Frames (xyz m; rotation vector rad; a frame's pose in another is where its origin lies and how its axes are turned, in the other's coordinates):
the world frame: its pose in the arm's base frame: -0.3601 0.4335 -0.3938 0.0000 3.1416 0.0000
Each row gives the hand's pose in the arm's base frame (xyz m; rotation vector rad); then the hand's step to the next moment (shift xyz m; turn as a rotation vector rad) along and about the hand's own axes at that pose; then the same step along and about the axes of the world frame.
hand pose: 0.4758 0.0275 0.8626 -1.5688 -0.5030 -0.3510
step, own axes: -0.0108 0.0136 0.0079 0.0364 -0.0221 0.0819
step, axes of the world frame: 0.0028 0.0066 0.0177 -0.0130 0.0855 -0.0323
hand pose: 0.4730 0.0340 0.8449 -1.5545 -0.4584 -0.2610
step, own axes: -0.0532 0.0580 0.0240 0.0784 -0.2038 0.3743
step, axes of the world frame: 0.0245 0.0179 0.0765 0.0642 0.3785 -0.2010
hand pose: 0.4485 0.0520 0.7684 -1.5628 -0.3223 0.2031
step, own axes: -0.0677 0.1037 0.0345 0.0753 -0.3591 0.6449
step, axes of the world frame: 0.0672 0.0108 0.1091 0.1675 0.6325 -0.3499
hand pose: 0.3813 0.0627 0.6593 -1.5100 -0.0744 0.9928
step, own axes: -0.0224 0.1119 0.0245 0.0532 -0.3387 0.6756
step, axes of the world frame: 0.0838 -0.0198 0.0788 0.2100 0.6390 -0.3486
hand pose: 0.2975 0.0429 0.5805 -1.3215 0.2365 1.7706
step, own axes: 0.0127 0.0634 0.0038 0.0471 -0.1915 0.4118
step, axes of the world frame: 0.0497 -0.0282 0.0305 0.1395 0.3885 -0.1950
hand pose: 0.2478 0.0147 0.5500 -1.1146 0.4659 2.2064
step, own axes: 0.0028 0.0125 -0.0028 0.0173 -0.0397 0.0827
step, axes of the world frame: 0.0079 -0.0099 0.0035 0.0308 0.0818 -0.0328
